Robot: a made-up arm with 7 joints. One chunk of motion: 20 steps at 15 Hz.
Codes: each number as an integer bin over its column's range. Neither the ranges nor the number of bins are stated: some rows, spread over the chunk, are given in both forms.
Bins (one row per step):
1: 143 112 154 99 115 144 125
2: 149 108 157 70 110 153 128
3: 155 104 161 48 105 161 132
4: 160 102 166 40 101 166 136
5: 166 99 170 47 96 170 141
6: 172 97 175 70 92 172 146
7: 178 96 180 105 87 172 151
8: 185 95 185 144 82 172 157
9: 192 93 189 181 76 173 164
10: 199 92 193 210 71 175 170
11: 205 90 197 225 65 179 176
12: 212 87 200 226 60 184 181
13: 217 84 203 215 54 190 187
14: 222 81 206 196 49 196 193
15: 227 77 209 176 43 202 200
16: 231 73 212 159 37 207 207
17: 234 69 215 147 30 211 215
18: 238 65 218 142 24 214 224
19: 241 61 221 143 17 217 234
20: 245 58 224 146 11 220 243
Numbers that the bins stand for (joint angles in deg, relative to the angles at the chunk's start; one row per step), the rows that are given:
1: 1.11 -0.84 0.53 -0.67 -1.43 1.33 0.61
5: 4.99 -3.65 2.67 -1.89 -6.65 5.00 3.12
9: 9.38 -4.94 5.20 1.26 -12.14 5.42 6.73
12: 12.75 -6.24 6.67 2.32 -16.53 6.98 9.39
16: 15.95 -9.25 8.27 0.74 -22.84 10.22 13.47
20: 18.31 -12.49 9.87 0.44 -29.98 12.06 19.12
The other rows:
2: 2.13 -1.71 0.93 -1.35 -2.80 2.60 1.08
3: 3.14 -2.57 1.47 -1.87 -4.18 3.73 1.71
4: 3.98 -3.00 2.13 -2.06 -5.27 4.44 2.33
6: 6.00 -4.08 3.33 -1.35 -7.75 5.28 3.90
7: 7.02 -4.29 4.00 -0.53 -9.12 5.28 4.69
8: 8.20 -4.51 4.67 0.39 -10.49 5.28 5.63
10: 10.56 -5.16 5.73 1.94 -13.51 5.71 7.67
11: 11.57 -5.59 6.27 2.29 -15.16 6.27 8.61
13: 13.59 -6.88 7.07 2.06 -18.18 7.82 10.33
14: 14.44 -7.53 7.47 1.61 -19.55 8.67 11.27
15: 15.28 -8.39 7.87 1.14 -21.20 9.52 12.37
17: 16.46 -10.12 8.67 0.46 -24.76 10.79 14.73
18: 17.13 -10.98 9.07 0.34 -26.41 11.21 16.14
19: 17.64 -11.84 9.47 0.36 -28.33 11.64 17.71

